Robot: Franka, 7 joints.
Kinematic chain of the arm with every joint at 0, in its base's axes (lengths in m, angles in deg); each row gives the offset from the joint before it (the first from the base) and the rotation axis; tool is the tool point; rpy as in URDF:
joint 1: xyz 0 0 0.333 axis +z
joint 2: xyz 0 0 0 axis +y
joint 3: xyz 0 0 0.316 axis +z
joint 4: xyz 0.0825 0 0 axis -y
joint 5: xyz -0.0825 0 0.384 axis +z
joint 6: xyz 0 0 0 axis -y
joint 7: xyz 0.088 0 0 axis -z
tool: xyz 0 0 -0.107 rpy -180 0 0
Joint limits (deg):
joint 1: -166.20..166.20
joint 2: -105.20..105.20
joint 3: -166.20..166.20
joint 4: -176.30..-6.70
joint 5: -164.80..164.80
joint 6: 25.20..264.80
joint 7: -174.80..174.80
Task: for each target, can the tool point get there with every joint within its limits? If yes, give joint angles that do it. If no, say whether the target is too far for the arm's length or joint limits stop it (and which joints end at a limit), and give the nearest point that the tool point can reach.
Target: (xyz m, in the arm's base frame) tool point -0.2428 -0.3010 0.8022
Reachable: yes | joints -53.76 -50.76 -39.15 -101.24 -14.18 102.72 77.82
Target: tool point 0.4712 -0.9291 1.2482
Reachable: no: too far | nearest point 0.2915 -0.5748 0.8992 | short by 0.529 m
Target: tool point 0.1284 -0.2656 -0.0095
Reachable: yes | joints -34.55 53.05 -7.59 -151.50 -133.42 79.38 89.20
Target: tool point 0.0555 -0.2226 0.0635
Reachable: yes | joints -51.34 54.74 4.39 -142.74 -61.40 53.44 57.25
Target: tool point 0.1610 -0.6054 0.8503
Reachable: yes | joints -107.12 75.44 135.56 -59.98 77.07 132.08 -75.72
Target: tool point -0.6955 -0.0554 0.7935
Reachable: yes | joints 34.60 -58.32 85.45 -48.88 33.66 178.07 -51.56
